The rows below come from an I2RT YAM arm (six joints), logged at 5 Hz.
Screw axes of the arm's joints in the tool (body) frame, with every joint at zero. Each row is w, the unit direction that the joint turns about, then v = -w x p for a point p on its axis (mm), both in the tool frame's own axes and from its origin. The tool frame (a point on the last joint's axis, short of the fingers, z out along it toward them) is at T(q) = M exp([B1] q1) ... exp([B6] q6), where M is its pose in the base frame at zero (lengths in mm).
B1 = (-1, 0, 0, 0, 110.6, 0)
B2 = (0, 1, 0, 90.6, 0, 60)
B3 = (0, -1, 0, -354.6, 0, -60)
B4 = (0, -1, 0, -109.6, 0, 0)
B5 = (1, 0, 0, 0, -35.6, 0)
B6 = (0, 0, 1, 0, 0, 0)
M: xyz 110.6 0 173.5 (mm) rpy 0 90 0 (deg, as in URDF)
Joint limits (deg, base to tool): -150..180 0..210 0..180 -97..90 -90..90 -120..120
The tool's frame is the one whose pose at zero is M.
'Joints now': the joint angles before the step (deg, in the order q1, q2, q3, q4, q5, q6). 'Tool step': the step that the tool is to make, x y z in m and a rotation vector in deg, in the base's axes. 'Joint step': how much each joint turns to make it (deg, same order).
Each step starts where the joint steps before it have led.
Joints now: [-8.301 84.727 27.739 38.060 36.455 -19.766]
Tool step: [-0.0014 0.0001 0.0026 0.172 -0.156 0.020]
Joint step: [-0.033 -0.922 0.014 -0.928 -0.113 0.205]
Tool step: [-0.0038 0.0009 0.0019 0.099 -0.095 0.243]
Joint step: [0.048 -1.389 -0.592 -0.749 -0.220 0.053]
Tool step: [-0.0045 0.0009 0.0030 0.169 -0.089 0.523]
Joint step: [-0.009 -1.857 -0.589 -1.204 -0.561 -0.002]
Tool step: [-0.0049 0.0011 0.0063 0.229 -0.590 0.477]
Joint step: [0.025 -2.612 -0.315 -1.853 -0.528 0.185]
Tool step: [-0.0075 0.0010 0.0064 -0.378 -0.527 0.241]
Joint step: [-0.040 -3.219 -0.812 -1.572 -0.176 -0.452]
